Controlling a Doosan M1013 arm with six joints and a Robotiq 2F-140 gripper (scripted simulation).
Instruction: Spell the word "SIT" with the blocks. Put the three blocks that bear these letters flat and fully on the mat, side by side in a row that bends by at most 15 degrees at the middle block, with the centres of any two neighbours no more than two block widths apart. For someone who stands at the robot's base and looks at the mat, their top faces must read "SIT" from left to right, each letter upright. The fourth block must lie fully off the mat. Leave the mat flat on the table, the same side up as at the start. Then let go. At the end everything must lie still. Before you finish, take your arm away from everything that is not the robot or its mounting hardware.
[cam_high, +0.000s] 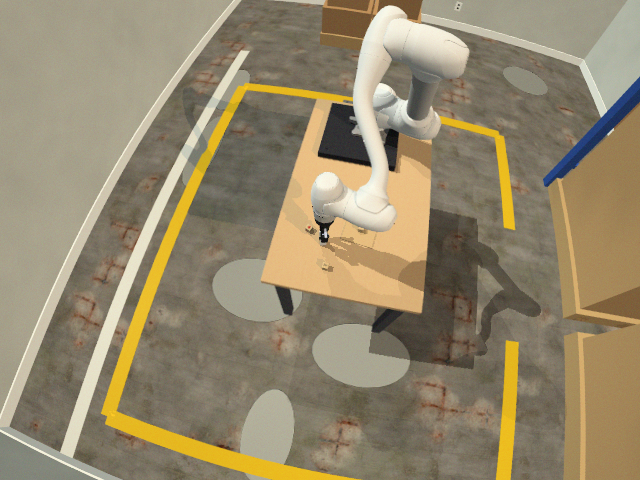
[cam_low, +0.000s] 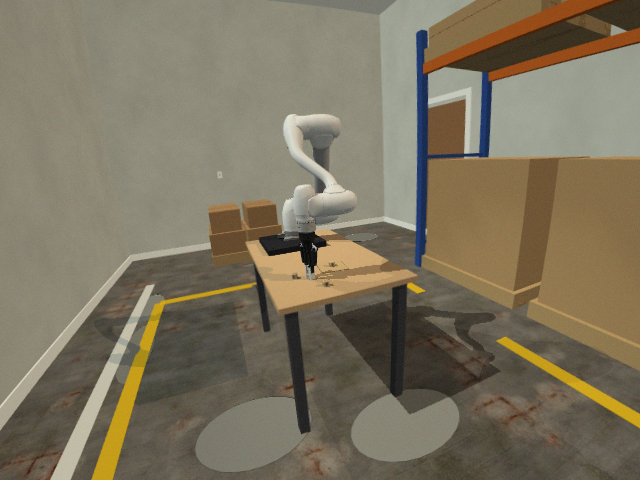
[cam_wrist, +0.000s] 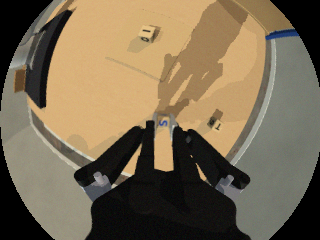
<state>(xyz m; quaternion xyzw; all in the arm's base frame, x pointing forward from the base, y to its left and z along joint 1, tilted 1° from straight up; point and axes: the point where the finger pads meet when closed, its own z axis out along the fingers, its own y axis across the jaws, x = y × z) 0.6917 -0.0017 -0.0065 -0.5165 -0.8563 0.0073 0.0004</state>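
The tan mat lies 13 cm to the left of my hand, 11 cm behind it and 3 cm below it. From my hand the other things lie so: tan block (11 cm ahead, 6 cm to the left, 2 cm below).
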